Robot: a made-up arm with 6 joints. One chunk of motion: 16 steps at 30 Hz.
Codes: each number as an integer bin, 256 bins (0 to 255) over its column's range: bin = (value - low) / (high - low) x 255, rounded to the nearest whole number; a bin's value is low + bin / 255 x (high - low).
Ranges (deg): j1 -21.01..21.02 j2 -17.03..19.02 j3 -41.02..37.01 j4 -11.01..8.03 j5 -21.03..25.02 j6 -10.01..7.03
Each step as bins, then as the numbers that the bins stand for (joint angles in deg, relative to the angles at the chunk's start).
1 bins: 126 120 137 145 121 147
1 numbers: -0.24 -0.07 0.90 -0.18 0.82 -0.19
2 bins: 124 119 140 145 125 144
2 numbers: -0.57 -0.21 1.82 -0.18 1.54 -0.39
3 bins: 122 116 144 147 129 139
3 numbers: -0.90 -0.63 3.04 -0.03 2.27 -0.72
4 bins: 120 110 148 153 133 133
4 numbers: -1.23 -1.48 4.27 0.41 2.99 -1.12
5 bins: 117 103 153 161 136 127
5 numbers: -1.73 -2.47 5.80 1.01 3.53 -1.52
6 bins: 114 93 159 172 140 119
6 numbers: -2.22 -3.88 7.63 1.83 4.25 -2.06
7 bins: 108 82 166 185 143 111
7 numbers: -3.21 -5.44 9.78 2.80 4.79 -2.59
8 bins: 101 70 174 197 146 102
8 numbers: -4.36 -7.13 12.22 3.70 5.34 -3.19
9 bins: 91 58 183 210 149 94
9 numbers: -6.01 -8.83 14.98 4.67 5.88 -3.73
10 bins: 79 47 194 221 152 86
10 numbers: -7.99 -10.39 18.34 5.49 6.42 -4.26
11 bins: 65 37 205 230 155 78
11 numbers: -10.30 -11.80 21.71 6.16 6.96 -4.80
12 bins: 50 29 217 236 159 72
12 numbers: -12.77 -12.93 25.38 6.61 7.68 -5.20
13 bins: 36 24 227 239 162 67
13 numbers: -15.08 -13.64 28.44 6.84 8.23 -5.53
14 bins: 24 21 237 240 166 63
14 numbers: -17.05 -14.06 31.50 6.91 8.95 -5.80
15 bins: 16 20 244 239 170 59
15 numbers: -18.37 -14.20 33.64 6.84 9.67 -6.07
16 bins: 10 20 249 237 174 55
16 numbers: -19.36 -14.20 35.17 6.69 10.39 -6.33
